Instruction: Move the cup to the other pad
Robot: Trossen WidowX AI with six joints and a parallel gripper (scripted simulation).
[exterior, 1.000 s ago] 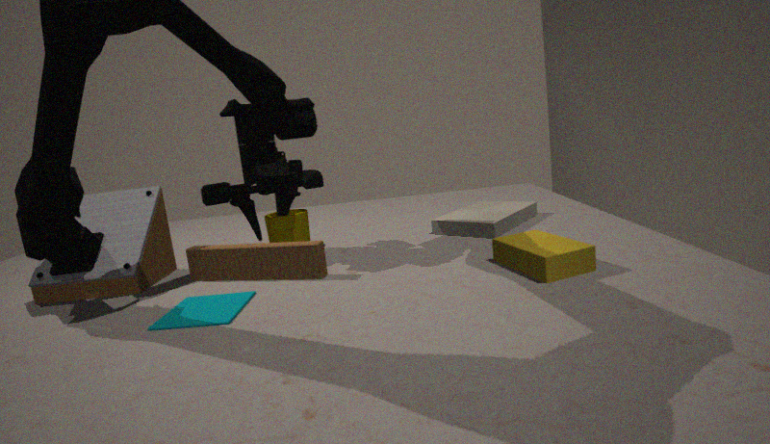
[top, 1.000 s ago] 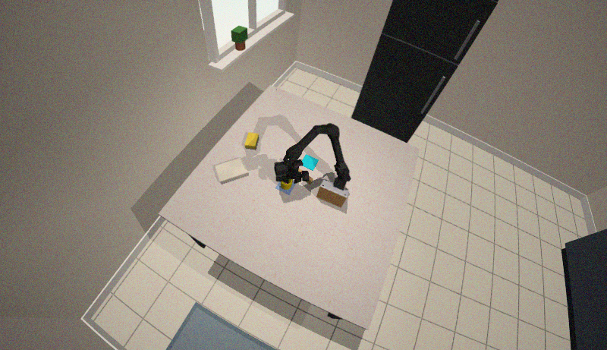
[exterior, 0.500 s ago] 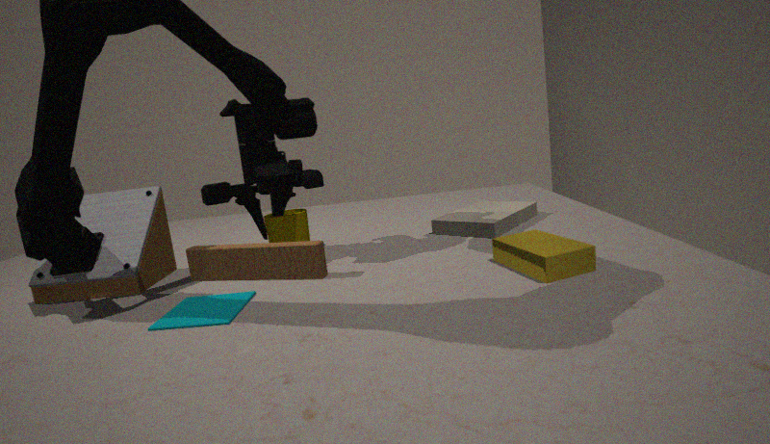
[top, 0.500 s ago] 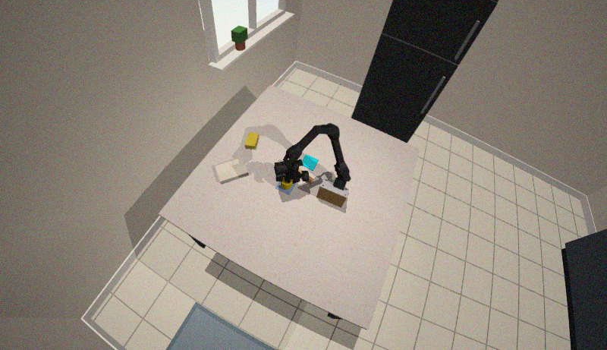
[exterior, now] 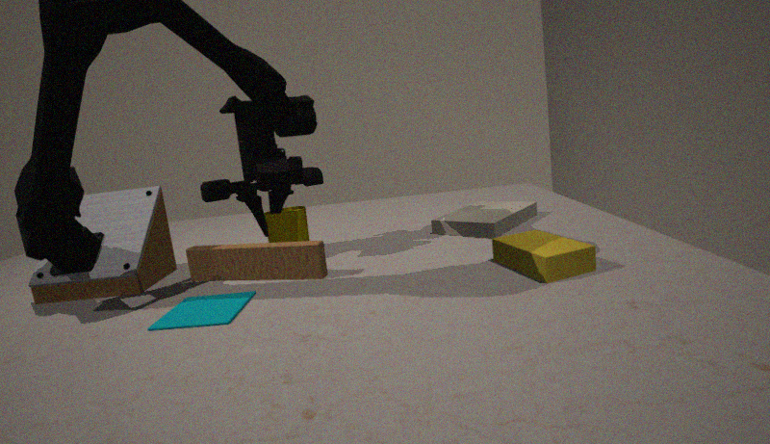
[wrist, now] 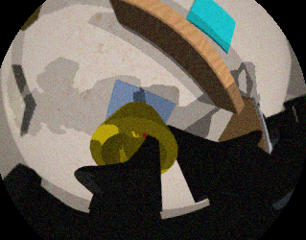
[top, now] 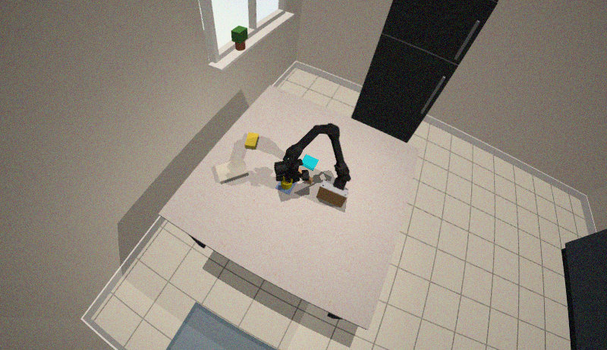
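Right now the cyan pad is 4 cm behind my gripper tip, 21 cm to the right of it and 5 cm below it. Also, from my gripper tip: wooden bar 10 cm to the right, 3 cm below; then yellow cup 2 cm ahead, 1 cm to the left.
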